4 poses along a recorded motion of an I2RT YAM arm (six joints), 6.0 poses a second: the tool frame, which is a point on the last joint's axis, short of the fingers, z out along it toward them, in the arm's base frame.
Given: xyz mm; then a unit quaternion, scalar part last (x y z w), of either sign.
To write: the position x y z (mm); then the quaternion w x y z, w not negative. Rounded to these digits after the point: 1 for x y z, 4 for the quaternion.
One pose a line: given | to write
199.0, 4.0, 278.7, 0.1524, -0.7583, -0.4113, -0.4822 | 199.0, 4.0, 278.7, 0.4822, -0.1524, 0.7583, 0.4113
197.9, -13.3, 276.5, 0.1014, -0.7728, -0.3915, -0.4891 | 197.9, -13.3, 276.5, 0.4891, -0.1014, 0.7728, 0.3915
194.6, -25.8, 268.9, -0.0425, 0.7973, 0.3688, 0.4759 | 194.6, -25.8, 268.9, 0.4759, -0.0425, 0.7973, 0.3688
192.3, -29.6, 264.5, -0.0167, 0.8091, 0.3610, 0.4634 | 192.3, -29.6, 264.5, 0.4634, -0.0167, 0.8091, 0.3610
